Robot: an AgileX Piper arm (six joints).
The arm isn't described. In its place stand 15 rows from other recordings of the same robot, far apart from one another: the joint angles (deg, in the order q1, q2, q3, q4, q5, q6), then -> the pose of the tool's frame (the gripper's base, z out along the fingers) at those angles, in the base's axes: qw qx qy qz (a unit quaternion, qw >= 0); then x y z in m.
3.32, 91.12, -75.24, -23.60, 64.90, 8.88 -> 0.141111, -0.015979, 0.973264, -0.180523, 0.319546, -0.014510, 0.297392
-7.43, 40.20, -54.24, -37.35, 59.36, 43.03 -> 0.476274, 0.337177, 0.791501, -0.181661, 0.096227, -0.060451, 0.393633
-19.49, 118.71, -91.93, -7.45, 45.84, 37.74 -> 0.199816, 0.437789, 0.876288, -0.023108, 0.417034, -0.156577, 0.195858
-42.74, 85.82, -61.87, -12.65, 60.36, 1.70 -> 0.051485, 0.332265, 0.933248, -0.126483, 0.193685, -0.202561, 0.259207
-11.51, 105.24, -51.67, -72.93, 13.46, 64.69 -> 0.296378, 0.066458, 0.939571, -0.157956, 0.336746, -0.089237, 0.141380
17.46, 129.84, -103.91, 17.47, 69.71, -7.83 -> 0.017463, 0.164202, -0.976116, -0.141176, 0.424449, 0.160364, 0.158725
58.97, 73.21, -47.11, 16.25, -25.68, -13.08 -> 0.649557, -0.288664, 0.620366, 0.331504, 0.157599, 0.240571, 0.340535
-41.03, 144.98, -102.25, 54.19, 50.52, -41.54 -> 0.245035, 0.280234, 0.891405, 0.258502, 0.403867, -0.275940, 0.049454
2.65, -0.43, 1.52, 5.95, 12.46, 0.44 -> 0.650169, 0.016500, 0.757308, 0.059100, 0.055813, 0.004621, 0.185082
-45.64, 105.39, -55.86, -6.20, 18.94, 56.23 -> 0.230771, 0.725778, 0.648023, -0.007556, 0.240401, -0.250395, 0.143543
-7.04, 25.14, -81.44, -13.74, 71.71, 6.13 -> 0.634519, 0.131037, 0.752782, -0.116334, -0.052898, -0.014145, 0.493166
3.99, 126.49, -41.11, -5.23, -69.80, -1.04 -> 0.637412, -0.073160, 0.766035, 0.039296, 0.350256, 0.032235, 0.066748
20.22, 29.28, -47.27, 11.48, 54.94, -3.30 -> 0.462846, -0.167027, 0.853921, 0.169396, 0.061921, 0.038606, 0.366171
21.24, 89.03, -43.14, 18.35, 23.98, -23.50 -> 0.216564, -0.248258, 0.939811, 0.090688, 0.254564, 0.111435, 0.177511
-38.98, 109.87, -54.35, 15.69, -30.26, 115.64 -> 0.437465, 0.822824, 0.045821, 0.359841, 0.297500, -0.256691, 0.163287
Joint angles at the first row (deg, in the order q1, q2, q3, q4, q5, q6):
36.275 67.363 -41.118 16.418 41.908 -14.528
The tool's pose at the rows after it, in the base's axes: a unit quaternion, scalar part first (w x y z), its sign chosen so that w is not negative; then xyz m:
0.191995, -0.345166, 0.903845, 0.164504, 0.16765, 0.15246, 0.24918
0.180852, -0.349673, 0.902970, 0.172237, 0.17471, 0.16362, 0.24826
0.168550, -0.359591, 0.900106, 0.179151, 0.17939, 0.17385, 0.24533
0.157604, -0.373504, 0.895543, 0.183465, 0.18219, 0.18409, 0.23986
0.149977, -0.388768, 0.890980, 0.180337, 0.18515, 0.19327, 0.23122
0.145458, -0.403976, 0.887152, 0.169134, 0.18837, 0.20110, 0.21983
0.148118, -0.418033, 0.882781, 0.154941, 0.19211, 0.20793, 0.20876
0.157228, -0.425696, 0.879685, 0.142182, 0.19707, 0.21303, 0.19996
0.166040, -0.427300, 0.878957, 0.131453, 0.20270, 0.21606, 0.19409
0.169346, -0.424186, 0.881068, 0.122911, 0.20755, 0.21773, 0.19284
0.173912, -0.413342, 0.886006, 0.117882, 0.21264, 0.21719, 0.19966
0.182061, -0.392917, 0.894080, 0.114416, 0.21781, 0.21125, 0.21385
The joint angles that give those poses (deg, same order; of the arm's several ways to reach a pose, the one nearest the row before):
37.746 71.000 -43.886 17.125 41.992 -14.201
38.445 74.055 -46.178 18.587 42.295 -14.951
39.225 76.754 -47.875 20.166 42.599 -16.411
40.334 79.325 -48.988 21.440 42.347 -18.039
41.470 81.994 -49.611 21.707 41.287 -19.391
42.608 84.748 -49.842 20.728 39.507 -20.041
43.643 87.293 -49.969 19.032 37.054 -20.202
44.234 89.404 -50.143 17.190 34.318 -19.823
44.340 91.029 -50.526 15.338 32.281 -18.902
44.245 91.979 -51.400 13.395 31.956 -17.149
43.734 91.761 -52.905 11.501 33.189 -14.646
42.449 90.115 -54.475 9.663 35.508 -11.688

